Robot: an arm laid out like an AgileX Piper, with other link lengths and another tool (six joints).
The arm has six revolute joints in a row. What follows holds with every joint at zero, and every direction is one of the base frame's. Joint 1 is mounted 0.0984 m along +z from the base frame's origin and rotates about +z. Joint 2 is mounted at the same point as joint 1 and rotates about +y. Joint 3 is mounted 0.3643 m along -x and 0.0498 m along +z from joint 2 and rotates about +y. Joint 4 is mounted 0.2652 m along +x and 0.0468 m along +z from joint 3 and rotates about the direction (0.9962, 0, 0.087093). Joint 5 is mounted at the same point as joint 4 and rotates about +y. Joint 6 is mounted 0.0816 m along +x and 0.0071 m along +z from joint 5 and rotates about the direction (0.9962, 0, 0.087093). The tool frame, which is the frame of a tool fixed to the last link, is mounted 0.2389 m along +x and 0.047 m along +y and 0.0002 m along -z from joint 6; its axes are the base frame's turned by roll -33.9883, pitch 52.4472 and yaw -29.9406 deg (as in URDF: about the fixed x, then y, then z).
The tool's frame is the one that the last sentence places.
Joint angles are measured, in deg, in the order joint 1, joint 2, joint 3, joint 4, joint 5, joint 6. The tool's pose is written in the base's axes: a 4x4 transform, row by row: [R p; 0 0 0 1], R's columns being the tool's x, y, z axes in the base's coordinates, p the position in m. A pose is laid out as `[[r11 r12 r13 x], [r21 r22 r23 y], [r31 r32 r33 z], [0 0 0 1]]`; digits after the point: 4 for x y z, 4 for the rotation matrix.
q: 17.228, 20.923, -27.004, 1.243, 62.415, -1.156
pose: [[-0.2547 -0.5501 0.7953 0.0977], [-0.3970 0.8094 0.4327 0.0857], [-0.8818 -0.2056 -0.4245 0.0872], [0 0 0 1]]
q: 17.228, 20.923, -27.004, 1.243, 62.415, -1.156
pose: [[-0.2547 -0.5501 0.7953 0.0977], [-0.3970 0.8094 0.4327 0.0857], [-0.8818 -0.2056 -0.4245 0.0872], [0 0 0 1]]
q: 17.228, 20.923, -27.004, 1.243, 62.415, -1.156
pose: [[-0.2547 -0.5501 0.7953 0.0977], [-0.3970 0.8094 0.4327 0.0857], [-0.8818 -0.2056 -0.4245 0.0872], [0 0 0 1]]
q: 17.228, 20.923, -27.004, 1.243, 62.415, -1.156
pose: [[-0.2547 -0.5501 0.7953 0.0977], [-0.3970 0.8094 0.4327 0.0857], [-0.8818 -0.2056 -0.4245 0.0872], [0 0 0 1]]
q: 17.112, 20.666, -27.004, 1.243, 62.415, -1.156
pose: [[-0.2517 -0.5476 0.7980 0.0979], [-0.3954 0.8108 0.4317 0.0855], [-0.8834 -0.2069 -0.4205 0.0877], [0 0 0 1]]
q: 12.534, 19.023, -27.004, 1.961, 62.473, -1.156
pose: [[-0.2598 -0.4784 0.8388 0.1035], [-0.3587 0.8543 0.3761 0.0810], [-0.8966 -0.2032 -0.3936 0.0916], [0 0 0 1]]
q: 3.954, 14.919, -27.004, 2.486, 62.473, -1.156
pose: [[-0.2453 -0.3330 0.9105 0.1143], [-0.3041 0.9182 0.2539 0.0673], [-0.9205 -0.2146 -0.3265 0.1006], [0 0 0 1]]
